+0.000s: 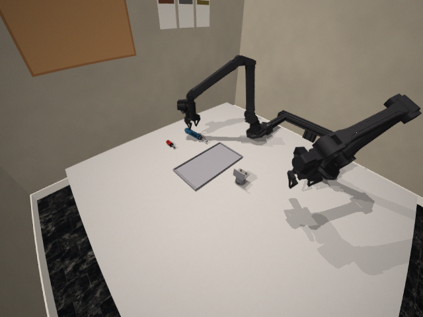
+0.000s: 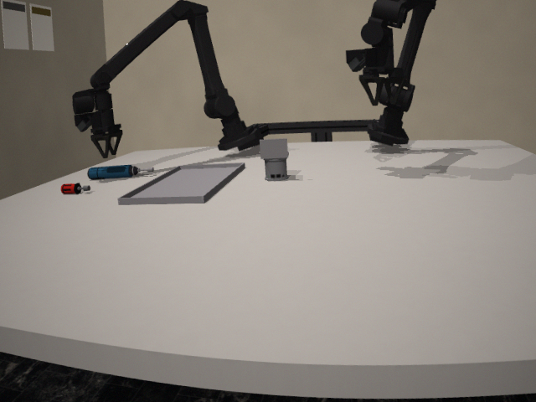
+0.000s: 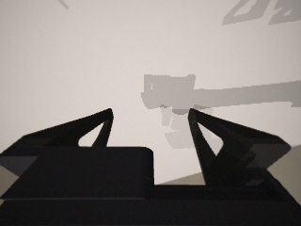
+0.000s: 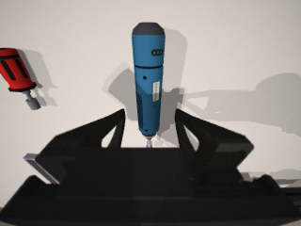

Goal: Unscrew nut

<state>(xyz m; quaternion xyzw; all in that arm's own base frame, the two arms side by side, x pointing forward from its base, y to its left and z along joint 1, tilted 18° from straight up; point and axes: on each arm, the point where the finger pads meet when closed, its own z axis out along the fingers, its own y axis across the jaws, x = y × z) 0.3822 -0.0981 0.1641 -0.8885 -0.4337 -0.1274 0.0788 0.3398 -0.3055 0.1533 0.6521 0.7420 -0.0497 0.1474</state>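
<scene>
Now: the l-shaped bracket 30 cm to the right of my left hand, 12 cm below it and 3 cm ahead of it. From my left hand the other things lie so: short red-handled tool (86 cm to the right, 18 cm below, 12 cm ahead); then joint module (30 cm to the right, 16 cm below, 3 cm ahead); then grey tray (53 cm to the right, 19 cm below, 5 cm ahead).
</scene>
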